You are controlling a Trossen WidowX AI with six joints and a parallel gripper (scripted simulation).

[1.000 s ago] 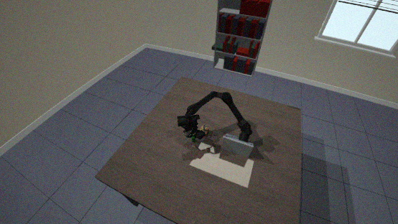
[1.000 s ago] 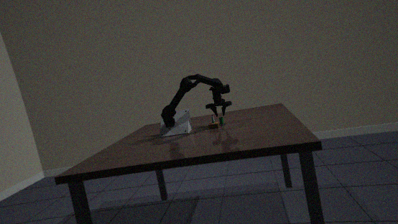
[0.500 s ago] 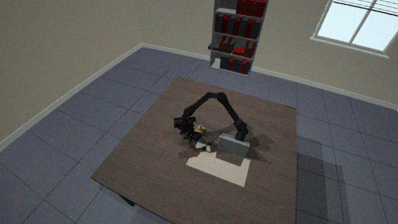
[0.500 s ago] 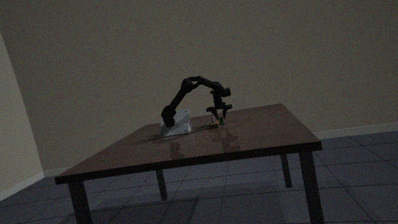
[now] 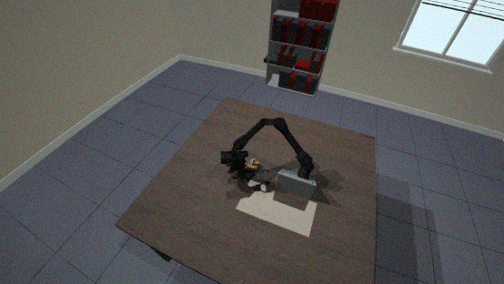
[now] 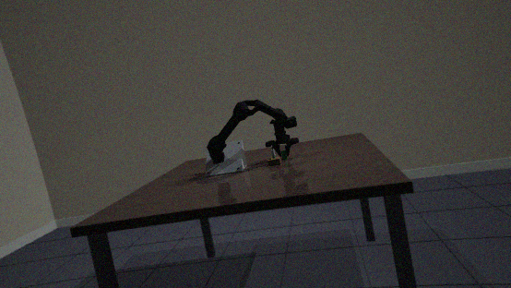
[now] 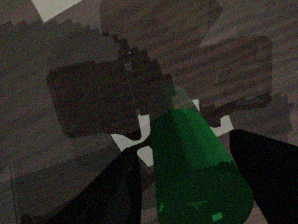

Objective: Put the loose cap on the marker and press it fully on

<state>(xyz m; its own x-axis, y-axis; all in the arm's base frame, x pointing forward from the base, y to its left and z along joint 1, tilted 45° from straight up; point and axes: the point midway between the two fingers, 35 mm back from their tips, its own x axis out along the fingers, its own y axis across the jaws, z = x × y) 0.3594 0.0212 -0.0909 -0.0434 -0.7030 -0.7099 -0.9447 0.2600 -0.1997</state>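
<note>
Right now the marker is 10 cm to the right of my gripper tip, 6 cm above it and 5 cm behind it. From my gripper tip the other things lie so: green cap: 1 cm above; then holder block: 10 cm to the right, 5 cm behind.
</note>
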